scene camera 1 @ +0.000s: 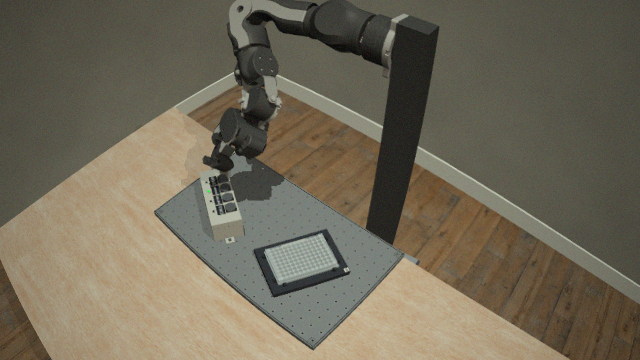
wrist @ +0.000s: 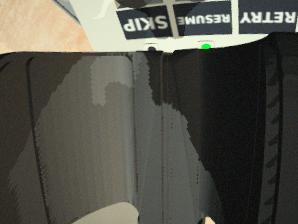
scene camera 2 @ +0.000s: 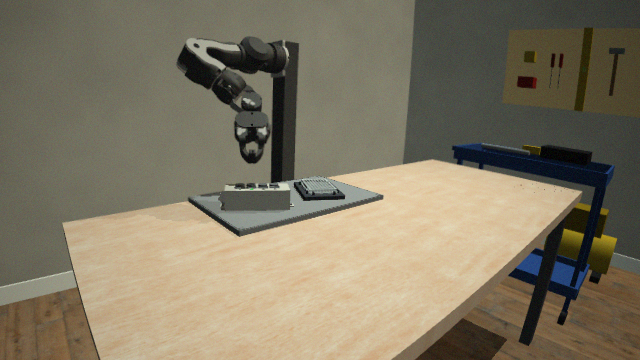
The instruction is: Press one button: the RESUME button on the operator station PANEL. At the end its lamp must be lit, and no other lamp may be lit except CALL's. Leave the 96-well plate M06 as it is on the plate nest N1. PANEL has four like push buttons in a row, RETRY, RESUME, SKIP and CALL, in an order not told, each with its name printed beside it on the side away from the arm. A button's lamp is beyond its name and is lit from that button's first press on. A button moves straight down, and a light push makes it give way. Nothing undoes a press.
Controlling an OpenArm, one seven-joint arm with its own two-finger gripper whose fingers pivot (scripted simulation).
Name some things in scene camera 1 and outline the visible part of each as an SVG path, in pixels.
The gripper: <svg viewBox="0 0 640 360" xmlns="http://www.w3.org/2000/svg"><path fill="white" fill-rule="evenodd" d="M269 123L250 116L238 108L228 108L222 115L220 123L212 135L212 142L215 147L211 157L205 155L202 159L203 164L222 172L228 172L234 167L233 161L228 158L234 151L238 156L243 155L248 159L260 155L267 146Z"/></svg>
A 96-well plate M06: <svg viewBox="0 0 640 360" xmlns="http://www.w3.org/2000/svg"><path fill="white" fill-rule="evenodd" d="M322 233L265 249L264 254L278 285L332 270L333 267L339 267Z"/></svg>
